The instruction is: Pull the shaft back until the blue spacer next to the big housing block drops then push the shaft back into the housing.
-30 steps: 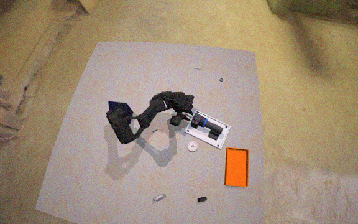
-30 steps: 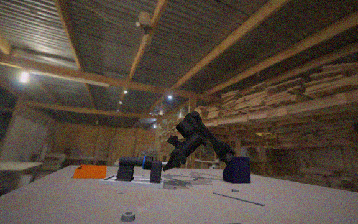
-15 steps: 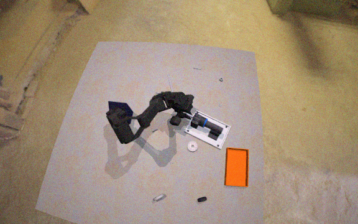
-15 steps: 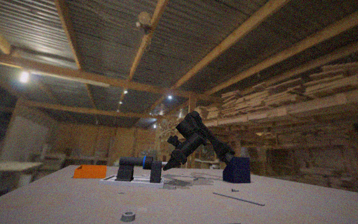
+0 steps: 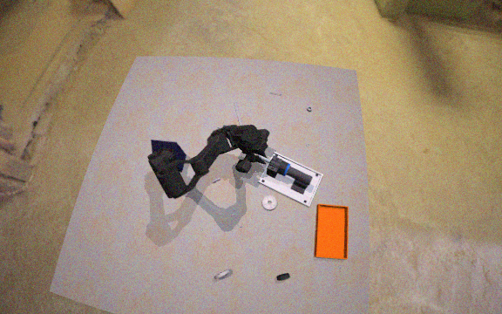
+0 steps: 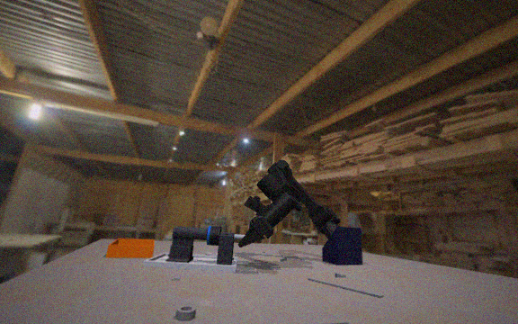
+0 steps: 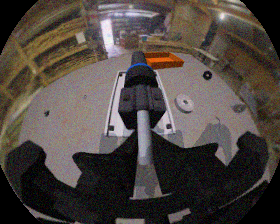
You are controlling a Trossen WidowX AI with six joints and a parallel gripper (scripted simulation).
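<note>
Now: the shaft 5 cm ahead of my gripper tip, 2 cm to the right of it and 2 cm above it. The rest, counted from my gripper tip: blue spacer (8 cm ahead, 3 cm to the right, 2 cm above); grey cylinder (12 cm behind, 44 cm to the right, 2 cm below); orange tray (28 cm ahead, 25 cm to the right, 5 cm below).
</note>
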